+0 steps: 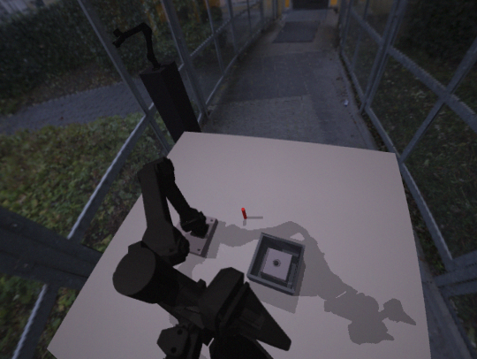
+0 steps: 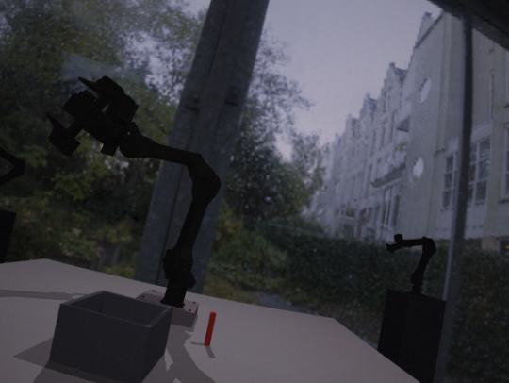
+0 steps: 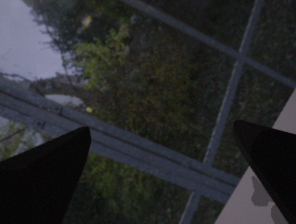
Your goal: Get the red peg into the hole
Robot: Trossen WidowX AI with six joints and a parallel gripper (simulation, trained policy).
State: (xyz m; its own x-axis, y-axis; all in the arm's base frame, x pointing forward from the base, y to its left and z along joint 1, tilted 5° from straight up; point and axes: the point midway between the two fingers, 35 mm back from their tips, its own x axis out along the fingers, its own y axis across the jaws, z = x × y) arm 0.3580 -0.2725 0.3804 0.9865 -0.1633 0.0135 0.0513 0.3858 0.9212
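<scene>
Now: the red peg 22 cm behind my gripper tip, 37 cm to the left of it and 42 cm below it. Round my gripper tip: plate 4 cm behind, 20 cm to the left, 41 cm below; grey box 4 cm behind, 20 cm to the left, 43 cm below.
</scene>
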